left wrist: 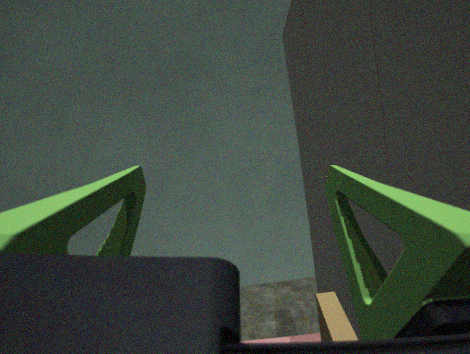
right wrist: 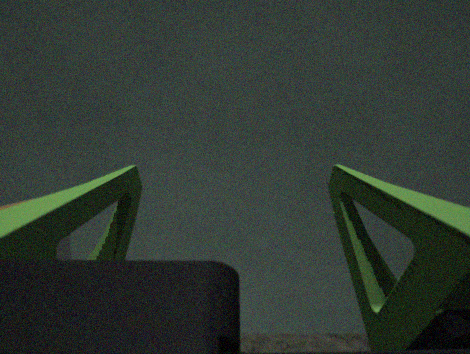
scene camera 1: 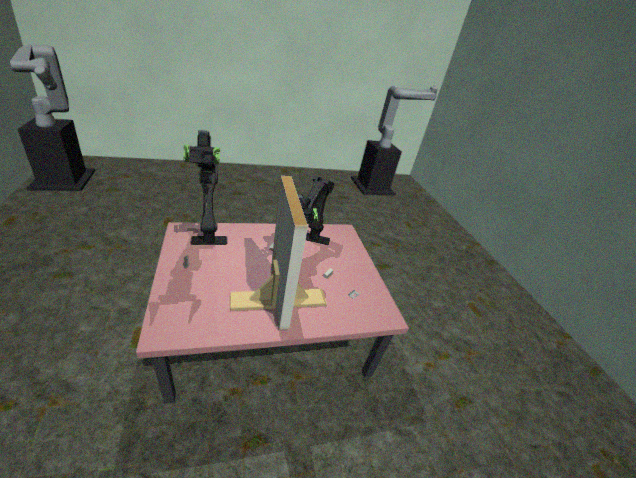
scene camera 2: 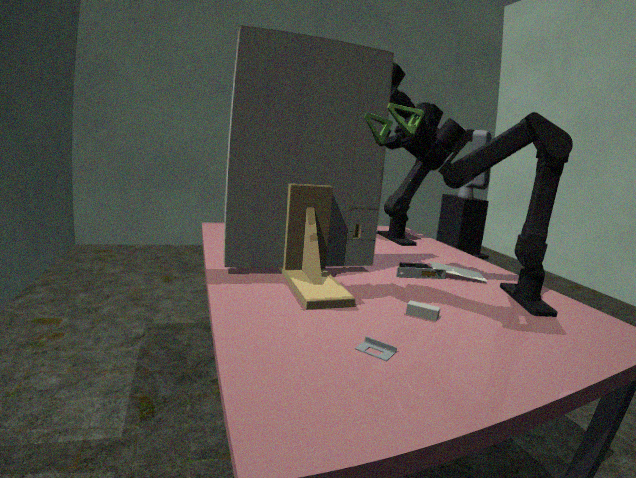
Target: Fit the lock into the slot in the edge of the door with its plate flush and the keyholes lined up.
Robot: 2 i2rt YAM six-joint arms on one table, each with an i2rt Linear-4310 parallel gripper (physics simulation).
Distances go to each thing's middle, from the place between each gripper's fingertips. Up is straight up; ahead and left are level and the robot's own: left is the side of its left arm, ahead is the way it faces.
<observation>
I see the grey door point(scene camera 1: 291, 227) 360 mm below my right hand, 340 mm to the left of it and 210 mm ahead of it. The rest, counted from my right hand: wooden stand point(scene camera 2: 309, 206) (550 mm below, 340 mm to the left, 210 mm ahead).
Now: left hand 11 cm to the left of the grey door, 11 cm short of it and 11 cm above it. Also, from my left hand: wooden stand 30 cm below, 11 cm to the right, 11 cm ahead.
</observation>
